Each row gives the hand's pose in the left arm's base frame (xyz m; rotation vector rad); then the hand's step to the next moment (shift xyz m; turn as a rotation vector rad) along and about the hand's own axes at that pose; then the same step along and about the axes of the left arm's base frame.
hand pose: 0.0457 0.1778 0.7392 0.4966 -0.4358 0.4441
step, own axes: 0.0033 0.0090 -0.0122 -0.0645 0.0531 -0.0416
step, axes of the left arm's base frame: 0.0017 0.0146 -0.0049 -0.0674 0.0452 -0.0462
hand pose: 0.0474 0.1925 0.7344 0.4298 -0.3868 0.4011
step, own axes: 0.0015 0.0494 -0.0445 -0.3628 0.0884 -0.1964
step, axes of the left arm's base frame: -0.0087 0.0625 -0.0209 -0.2948 0.0611 -0.2956
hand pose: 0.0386 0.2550 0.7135 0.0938 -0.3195 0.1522
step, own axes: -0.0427 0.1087 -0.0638 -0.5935 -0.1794 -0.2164
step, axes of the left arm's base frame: -0.0384 0.1086 -0.0666 -0.4613 -0.2310 -0.4063
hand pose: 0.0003 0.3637 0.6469 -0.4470 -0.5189 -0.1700
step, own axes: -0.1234 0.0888 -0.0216 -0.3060 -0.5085 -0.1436
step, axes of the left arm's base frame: -0.0725 0.0748 -0.1128 -0.3350 -0.5040 -0.0810
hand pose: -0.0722 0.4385 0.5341 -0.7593 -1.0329 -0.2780
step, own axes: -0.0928 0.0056 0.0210 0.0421 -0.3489 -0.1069
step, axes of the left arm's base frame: -0.0579 0.0059 -0.0755 -0.0969 -0.3177 0.1568
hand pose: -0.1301 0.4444 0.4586 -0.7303 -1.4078 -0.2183
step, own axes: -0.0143 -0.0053 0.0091 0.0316 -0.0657 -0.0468
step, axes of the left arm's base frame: -0.0130 -0.0027 -0.0118 0.0079 -0.0687 0.0522
